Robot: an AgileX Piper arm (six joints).
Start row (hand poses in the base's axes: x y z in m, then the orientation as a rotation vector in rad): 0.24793, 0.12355, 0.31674, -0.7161, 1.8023, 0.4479
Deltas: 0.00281, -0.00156, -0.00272, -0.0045, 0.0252, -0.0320; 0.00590, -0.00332, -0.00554, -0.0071, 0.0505, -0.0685; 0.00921, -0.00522, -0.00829, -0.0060, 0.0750, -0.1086; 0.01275, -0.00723, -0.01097, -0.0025, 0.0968, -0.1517; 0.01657, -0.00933, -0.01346, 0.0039, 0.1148, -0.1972; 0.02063, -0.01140, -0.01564, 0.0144, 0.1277, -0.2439; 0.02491, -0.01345, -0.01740, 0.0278, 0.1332, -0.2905; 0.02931, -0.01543, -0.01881, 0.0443, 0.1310, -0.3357
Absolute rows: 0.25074, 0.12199, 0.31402, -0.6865, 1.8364, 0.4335; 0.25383, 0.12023, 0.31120, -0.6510, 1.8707, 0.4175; 0.25714, 0.11833, 0.30845, -0.6091, 1.9034, 0.4017; 0.26068, 0.11632, 0.30577, -0.5626, 1.9328, 0.3847; 0.26450, 0.11422, 0.30328, -0.5120, 1.9574, 0.3668; 0.26856, 0.11215, 0.30110, -0.4580, 1.9751, 0.3494; 0.27284, 0.11010, 0.29934, -0.4031, 1.9840, 0.3314; 0.27724, 0.10812, 0.29793, -0.3489, 1.9836, 0.3140
